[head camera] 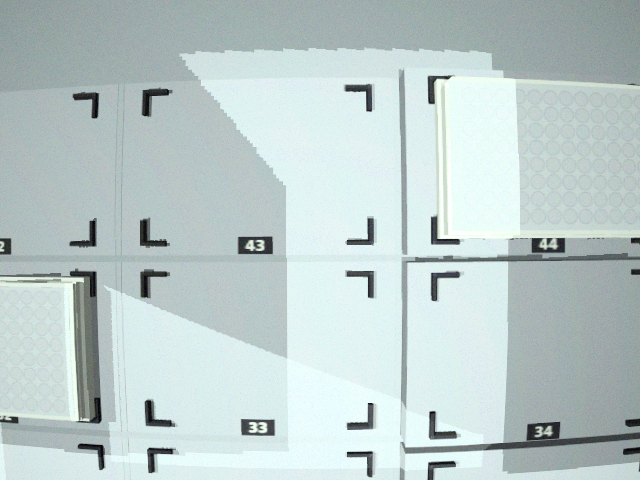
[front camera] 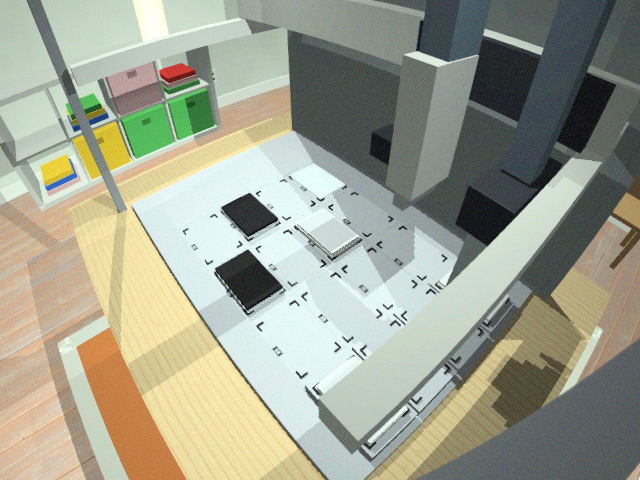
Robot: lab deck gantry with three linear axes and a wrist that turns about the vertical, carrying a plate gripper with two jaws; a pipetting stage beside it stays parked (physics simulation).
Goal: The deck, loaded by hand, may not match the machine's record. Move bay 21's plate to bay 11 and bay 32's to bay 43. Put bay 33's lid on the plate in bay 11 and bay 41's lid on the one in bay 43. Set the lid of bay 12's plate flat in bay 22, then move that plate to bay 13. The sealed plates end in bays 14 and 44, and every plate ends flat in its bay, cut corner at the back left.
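Places are measured from the robot's base along level axes (x ahead, y left, z up), in millimetres.
Pixels of known places: robot's base at its link origin: (front camera: 184,231).
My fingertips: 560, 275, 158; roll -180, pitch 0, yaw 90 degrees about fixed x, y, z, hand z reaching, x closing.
Observation:
For each thing: its top centre in the pictures, then the offset to it from my fingertips, as dx, dy, dz. "pt": a spot on its surface instead.
- thin pale lid at its top centre: (front camera: 317,179) -496, +89, -150
- pale plate at its top centre: (head camera: 560,156) (front camera: 474,288) -4, +89, -129
- Bay 43 at a spot on its surface: (head camera: 253,155) pt -169, +94, -158
- bay 33 at a spot on its surface: (head camera: 206,382) pt -198, -37, -158
The dark body of my gripper (front camera: 488,206) hangs high over the right back of the deck; its jaws are hidden, so their state and any load cannot be told. A black-topped plate (front camera: 250,213) sits in bay 21 and another black-topped plate (front camera: 248,279) in bay 12. A white plate (front camera: 328,232) (head camera: 33,346) sits in bay 32. A thin pale lid (front camera: 316,179) lies in bay 41. A pale plate (head camera: 547,155) with faint well rings lies in bay 44. Bay 43 (head camera: 253,155) and bay 33 (head camera: 206,382) hold no plate or lid.
A pale housing (front camera: 429,124) hangs over the deck's back. A long pale beam (front camera: 454,315) crosses the right side and hides parts of several bays. Part of a white plate (front camera: 338,374) shows beside it at bay 14. Shelves with coloured boxes (front camera: 147,129) stand beyond the table.

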